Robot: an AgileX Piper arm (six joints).
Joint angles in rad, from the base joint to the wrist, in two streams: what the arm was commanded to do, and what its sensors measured. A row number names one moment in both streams.
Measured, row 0:
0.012, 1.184, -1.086, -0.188, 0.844, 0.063
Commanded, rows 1 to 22:
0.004, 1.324, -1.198, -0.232, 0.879, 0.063
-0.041, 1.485, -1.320, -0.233, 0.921, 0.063
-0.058, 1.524, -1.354, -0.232, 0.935, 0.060
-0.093, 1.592, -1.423, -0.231, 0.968, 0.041
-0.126, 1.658, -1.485, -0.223, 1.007, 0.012
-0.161, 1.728, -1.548, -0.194, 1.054, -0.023
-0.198, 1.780, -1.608, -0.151, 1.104, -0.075
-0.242, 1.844, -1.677, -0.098, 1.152, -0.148
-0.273, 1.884, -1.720, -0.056, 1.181, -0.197
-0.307, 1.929, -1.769, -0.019, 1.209, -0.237
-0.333, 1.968, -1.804, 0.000, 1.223, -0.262
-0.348, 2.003, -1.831, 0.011, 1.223, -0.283
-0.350, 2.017, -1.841, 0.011, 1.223, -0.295
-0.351, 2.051, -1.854, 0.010, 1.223, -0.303
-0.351, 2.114, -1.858, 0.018, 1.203, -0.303
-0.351, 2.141, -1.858, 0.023, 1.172, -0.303
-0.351, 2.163, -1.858, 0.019, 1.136, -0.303
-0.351, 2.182, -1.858, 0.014, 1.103, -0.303
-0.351, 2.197, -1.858, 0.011, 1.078, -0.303
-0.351, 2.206, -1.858, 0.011, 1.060, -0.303
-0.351, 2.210, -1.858, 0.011, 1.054, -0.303
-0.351, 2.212, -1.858, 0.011, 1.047, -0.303
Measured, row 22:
-0.348, 2.210, -1.856, 0.013, 1.066, -0.296
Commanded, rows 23 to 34:
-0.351, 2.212, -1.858, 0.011, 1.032, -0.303
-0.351, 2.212, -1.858, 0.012, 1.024, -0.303
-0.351, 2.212, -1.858, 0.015, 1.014, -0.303
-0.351, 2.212, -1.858, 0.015, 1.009, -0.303
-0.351, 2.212, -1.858, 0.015, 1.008, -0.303
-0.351, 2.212, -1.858, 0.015, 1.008, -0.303
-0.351, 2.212, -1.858, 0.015, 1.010, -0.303
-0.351, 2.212, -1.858, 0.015, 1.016, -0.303
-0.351, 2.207, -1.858, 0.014, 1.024, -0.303
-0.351, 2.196, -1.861, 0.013, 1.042, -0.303
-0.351, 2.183, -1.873, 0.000, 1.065, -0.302
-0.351, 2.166, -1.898, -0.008, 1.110, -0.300
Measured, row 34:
-0.348, 2.200, -1.870, 0.014, 1.055, -0.298
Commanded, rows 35 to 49:
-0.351, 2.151, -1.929, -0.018, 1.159, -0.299
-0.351, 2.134, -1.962, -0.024, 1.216, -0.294
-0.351, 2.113, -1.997, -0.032, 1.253, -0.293
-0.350, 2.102, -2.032, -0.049, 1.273, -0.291
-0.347, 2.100, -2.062, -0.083, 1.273, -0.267
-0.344, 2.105, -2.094, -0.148, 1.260, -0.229
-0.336, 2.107, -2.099, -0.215, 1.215, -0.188
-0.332, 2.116, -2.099, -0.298, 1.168, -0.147
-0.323, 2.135, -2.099, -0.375, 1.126, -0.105
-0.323, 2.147, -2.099, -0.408, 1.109, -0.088
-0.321, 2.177, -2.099, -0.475, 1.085, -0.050
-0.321, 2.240, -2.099, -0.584, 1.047, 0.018
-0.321, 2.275, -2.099, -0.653, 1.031, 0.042
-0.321, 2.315, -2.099, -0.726, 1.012, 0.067
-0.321, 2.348, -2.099, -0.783, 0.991, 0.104
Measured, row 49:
-0.324, 2.307, -2.094, -0.683, 1.030, 0.054
